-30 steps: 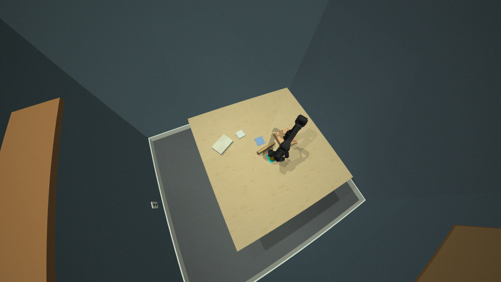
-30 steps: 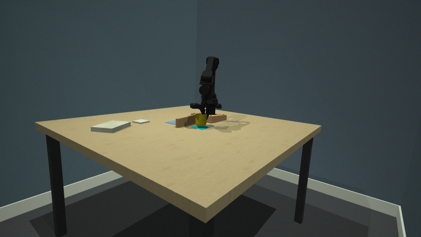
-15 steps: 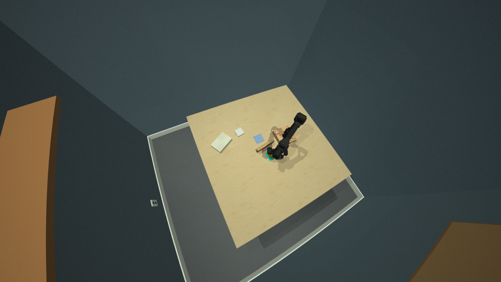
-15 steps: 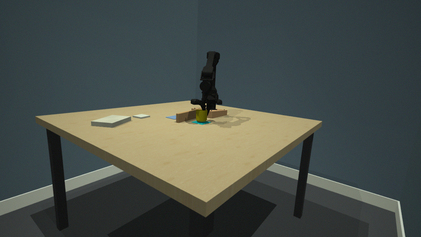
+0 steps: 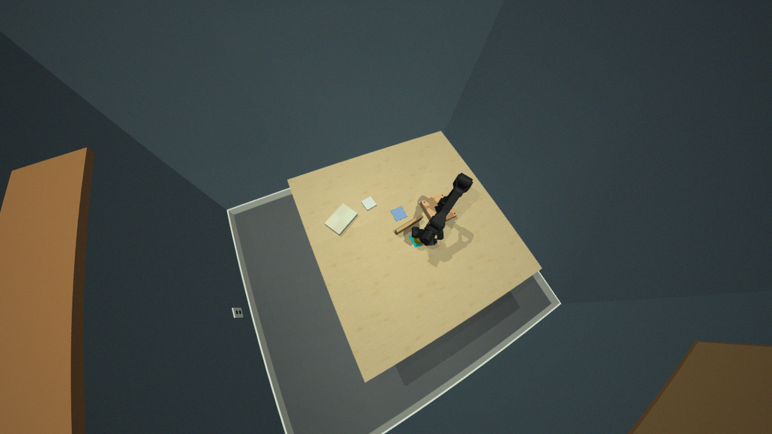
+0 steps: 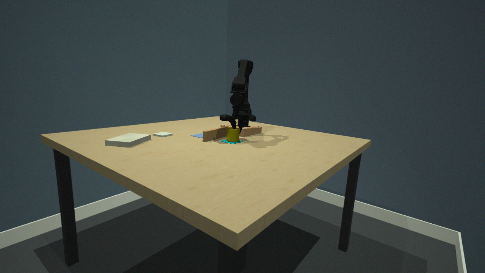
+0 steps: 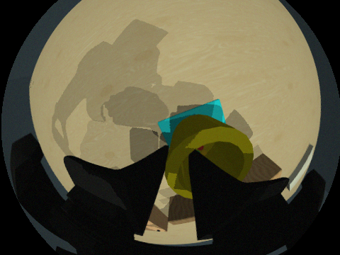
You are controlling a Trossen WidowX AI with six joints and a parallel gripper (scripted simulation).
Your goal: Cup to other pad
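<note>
Now: gripper tip 2 cm short of the yellow cup, 1 cm to the left of it and 1 cm above it. From my gripper tip the other things lie so: wooden bar 6 cm ahead, 11 cm to the right, 2 cm below; then small white tile 26 cm ahead, 34 cm to the right, 4 cm below; then light blue pad 9 cm ahead, 21 cm to the right, 5 cm below.
</note>
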